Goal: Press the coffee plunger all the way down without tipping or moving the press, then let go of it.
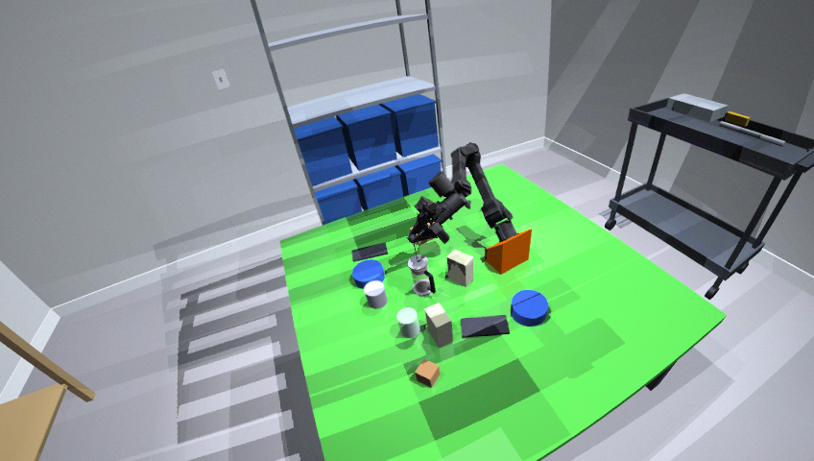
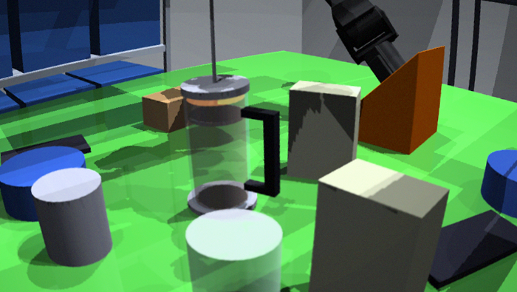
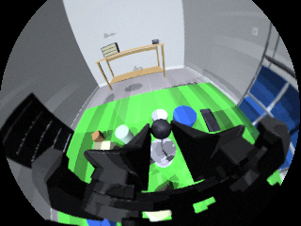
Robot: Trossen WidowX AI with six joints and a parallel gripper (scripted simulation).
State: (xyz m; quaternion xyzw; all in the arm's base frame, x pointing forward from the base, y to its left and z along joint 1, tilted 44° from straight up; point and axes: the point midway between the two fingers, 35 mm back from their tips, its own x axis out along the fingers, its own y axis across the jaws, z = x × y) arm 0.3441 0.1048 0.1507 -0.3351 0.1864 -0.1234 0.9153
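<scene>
My gripper tip is now 12 cm above the coffee press, 2 cm to the right of it and 2 cm past it. Round my gripper tip: grey cylinder: 21 cm below, 15 cm ahead, 3 cm to the right; then brown box: 26 cm to the right, 22 cm below, 17 cm behind; then pale cylinder: 20 cm below, 15 cm to the left, 11 cm ahead.
</scene>
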